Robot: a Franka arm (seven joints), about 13 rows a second.
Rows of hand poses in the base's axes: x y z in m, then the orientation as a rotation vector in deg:
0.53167 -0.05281 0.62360 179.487 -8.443 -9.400
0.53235 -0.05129 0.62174 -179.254 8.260 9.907
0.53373 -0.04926 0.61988 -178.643 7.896 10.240
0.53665 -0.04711 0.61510 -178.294 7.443 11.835
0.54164 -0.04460 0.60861 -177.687 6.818 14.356
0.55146 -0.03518 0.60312 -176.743 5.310 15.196
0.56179 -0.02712 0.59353 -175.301 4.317 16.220
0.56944 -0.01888 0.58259 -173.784 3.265 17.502
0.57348 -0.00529 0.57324 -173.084 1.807 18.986
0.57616 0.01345 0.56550 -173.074 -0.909 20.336
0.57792 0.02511 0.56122 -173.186 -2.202 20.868
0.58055 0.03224 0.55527 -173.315 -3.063 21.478
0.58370 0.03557 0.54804 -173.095 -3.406 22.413
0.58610 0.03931 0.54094 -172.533 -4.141 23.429
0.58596 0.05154 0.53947 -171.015 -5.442 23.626
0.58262 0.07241 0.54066 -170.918 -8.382 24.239
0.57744 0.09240 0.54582 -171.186 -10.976 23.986
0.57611 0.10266 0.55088 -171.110 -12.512 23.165
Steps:
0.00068 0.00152 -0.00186 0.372 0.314 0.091
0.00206 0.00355 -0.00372 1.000 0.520 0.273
0.00498 0.00570 -0.00850 1.331 1.539 0.538
0.00997 0.00821 -0.01499 1.872 3.158 0.898
0.01979 0.01763 -0.02048 2.870 3.705 1.797
0.03012 0.02569 -0.03007 4.306 4.384 2.340
0.03777 0.03393 -0.04101 5.791 5.245 2.928
0.04181 0.04752 -0.05036 6.451 6.236 3.844
0.04449 0.06626 -0.05810 6.453 7.127 5.631
0.04625 0.07792 -0.06238 6.329 7.475 6.486
0.04888 0.08505 -0.06833 6.163 7.873 7.058
0.05203 0.08838 -0.07556 6.299 8.495 7.276
0.05443 0.09212 -0.08266 6.766 9.184 7.739
0.05429 0.10435 -0.08413 8.266 9.377 8.543
0.05095 0.12522 -0.08294 8.285 9.793 10.493
0.04577 0.14521 -0.07778 7.994 9.619 12.219
0.04444 0.15547 -0.07272 8.106 9.081 13.237

